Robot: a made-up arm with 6 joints.
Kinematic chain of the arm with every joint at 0, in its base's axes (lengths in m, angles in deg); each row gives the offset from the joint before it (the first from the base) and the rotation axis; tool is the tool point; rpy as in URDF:
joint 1: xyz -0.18 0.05 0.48 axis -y
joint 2: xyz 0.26 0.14 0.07 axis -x
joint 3: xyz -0.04 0.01 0 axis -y
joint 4: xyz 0.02 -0.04 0 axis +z
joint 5: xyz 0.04 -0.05 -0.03 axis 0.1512 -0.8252 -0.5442
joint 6: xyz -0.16 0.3 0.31 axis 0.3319 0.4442 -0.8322
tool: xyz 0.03 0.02 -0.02 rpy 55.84 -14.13 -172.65
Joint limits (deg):
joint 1: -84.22..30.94
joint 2: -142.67..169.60
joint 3: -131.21..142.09
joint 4: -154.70..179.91
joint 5: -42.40..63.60
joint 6: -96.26..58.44
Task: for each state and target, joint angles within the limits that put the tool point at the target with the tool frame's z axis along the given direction. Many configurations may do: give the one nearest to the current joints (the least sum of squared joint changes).
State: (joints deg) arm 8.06 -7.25 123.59 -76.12 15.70 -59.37
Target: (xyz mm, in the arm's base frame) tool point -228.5 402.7 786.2 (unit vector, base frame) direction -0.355 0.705 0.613
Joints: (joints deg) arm 8.57 8.13 88.13 -70.77 25.21 -28.05
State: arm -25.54 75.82 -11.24 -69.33 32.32 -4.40
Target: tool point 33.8 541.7 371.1 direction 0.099 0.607 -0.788
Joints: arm -8.32 69.85 32.94 -47.19 24.86 -38.80
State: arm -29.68 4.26 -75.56 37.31 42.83 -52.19
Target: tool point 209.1 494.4 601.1 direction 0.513 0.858 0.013
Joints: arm -7.83 22.56 -79.00 16.24 58.43 -7.05
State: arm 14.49 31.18 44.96 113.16 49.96 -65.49
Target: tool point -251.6 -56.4 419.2 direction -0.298 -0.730 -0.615
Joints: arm -12.11 10.23 72.45 102.14 39.89 -49.90
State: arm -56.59 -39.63 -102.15 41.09 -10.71 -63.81
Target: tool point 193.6 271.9 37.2 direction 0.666 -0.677 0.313
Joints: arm -84.19 -27.37 -90.54 21.41 -0.32 -96.25
